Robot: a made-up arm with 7 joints.
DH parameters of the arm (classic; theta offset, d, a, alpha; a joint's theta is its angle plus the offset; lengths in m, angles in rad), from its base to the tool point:
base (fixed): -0.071 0 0 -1.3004
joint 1: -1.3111 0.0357 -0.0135 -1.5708
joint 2: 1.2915 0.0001 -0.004 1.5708
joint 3: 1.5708 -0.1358 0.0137 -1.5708
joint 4: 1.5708 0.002 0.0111 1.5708
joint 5: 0 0.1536 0.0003 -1.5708
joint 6: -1.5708 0 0.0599 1.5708
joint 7: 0 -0.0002 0 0
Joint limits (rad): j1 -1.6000..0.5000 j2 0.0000..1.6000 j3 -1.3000..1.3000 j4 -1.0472..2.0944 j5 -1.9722..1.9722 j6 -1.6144..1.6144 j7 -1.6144..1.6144
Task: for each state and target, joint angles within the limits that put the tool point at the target. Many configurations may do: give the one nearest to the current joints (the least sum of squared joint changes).
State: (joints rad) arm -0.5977 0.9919 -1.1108 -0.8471 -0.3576 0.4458 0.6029
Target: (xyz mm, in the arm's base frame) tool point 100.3 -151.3 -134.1
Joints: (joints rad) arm -0.7217 0.2909 -1.2738 -0.2731 -0.3448 0.4525 0.6029
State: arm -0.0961 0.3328 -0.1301 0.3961 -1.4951 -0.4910 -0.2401
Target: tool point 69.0 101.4 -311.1
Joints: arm 0.1002 0.2313 -0.1942 0.6655 -1.5284 -0.4215 -0.2401
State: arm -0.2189 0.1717 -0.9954 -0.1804 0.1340 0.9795 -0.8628
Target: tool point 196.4 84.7 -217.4
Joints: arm -0.3837 0.6843 -0.6256 0.1535 0.2124 1.0170 -0.8628
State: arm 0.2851 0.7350 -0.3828 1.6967 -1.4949 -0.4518 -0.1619
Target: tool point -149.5 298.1 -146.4
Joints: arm 0.2386 0.7479 -0.3888 1.9215 -1.5227 -0.6364 -0.1619
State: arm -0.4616 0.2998 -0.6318 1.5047 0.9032 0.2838 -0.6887
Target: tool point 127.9 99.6 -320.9
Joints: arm -0.5663 0.1665 -0.6434 1.5121 0.9125 0.4281 -0.6887
